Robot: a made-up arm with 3 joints. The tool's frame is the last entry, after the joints. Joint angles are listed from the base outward. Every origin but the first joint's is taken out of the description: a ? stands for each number. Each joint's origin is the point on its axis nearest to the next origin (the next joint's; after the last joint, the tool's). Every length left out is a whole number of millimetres.
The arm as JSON. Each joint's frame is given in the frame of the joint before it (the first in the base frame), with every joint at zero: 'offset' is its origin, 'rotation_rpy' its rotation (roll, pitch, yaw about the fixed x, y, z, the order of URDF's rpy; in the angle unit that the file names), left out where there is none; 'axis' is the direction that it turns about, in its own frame. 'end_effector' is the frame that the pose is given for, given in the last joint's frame.
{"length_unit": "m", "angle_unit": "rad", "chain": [
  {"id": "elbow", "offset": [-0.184, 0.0, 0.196], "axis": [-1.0, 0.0, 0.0]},
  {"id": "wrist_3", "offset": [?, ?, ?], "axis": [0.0, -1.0, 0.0]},
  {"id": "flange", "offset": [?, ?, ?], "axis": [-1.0, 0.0, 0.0]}
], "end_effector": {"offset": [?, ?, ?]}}
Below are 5 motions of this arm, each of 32 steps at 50 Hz.
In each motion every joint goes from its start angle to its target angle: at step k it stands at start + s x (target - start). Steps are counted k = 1, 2, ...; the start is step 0. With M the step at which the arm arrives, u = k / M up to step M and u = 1 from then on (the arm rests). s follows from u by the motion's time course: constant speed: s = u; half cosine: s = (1 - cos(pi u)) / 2; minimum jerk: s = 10 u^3 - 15 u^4 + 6 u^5.
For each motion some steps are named. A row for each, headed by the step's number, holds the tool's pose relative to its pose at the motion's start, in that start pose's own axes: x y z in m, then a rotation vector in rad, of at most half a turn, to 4 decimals.
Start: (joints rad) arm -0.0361 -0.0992 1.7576
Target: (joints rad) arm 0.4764 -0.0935 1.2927
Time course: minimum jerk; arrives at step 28
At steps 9, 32:
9: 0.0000 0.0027 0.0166 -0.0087 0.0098 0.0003
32: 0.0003 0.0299 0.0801 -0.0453 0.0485 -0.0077

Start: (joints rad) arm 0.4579 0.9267 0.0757
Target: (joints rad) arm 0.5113 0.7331 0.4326
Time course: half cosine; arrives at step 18
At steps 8, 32:
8: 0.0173 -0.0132 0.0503 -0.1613 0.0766 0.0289
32: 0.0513 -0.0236 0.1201 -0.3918 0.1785 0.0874

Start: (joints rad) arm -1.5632 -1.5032 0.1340
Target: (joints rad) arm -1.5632 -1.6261 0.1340
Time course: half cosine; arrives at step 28
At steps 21, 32:
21: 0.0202 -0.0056 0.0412 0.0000 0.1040 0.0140
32: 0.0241 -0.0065 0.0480 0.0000 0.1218 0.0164

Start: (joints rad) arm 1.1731 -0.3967 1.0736
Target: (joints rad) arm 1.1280 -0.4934 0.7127
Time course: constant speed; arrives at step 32
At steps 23, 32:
23: 0.0195 -0.0127 -0.0262 0.2887 0.0299 0.0645
32: 0.0267 -0.0151 -0.0354 0.4013 0.0458 0.0881

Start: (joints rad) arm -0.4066 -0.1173 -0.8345
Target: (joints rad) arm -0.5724 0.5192 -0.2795
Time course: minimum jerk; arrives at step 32
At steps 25, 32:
25: 0.0027 -0.1749 -0.1241 -0.3459 -0.5104 0.2995
32: 0.0067 -0.1857 -0.1361 -0.3709 -0.5595 0.3086

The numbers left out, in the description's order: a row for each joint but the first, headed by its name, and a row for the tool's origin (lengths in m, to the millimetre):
wrist_3: 0.0 0.048 -0.084
flange: -0.406 0.0 0.197
tool: 0.0 -0.119 -0.042

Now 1 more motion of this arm.
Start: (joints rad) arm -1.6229 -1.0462 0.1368
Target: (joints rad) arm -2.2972 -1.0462 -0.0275
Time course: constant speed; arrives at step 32
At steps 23, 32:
23: 0.0634 -0.1408 -0.0710 0.3591 -0.0327 0.4195
32: 0.1028 -0.1807 -0.1050 0.4973 -0.0321 0.5861

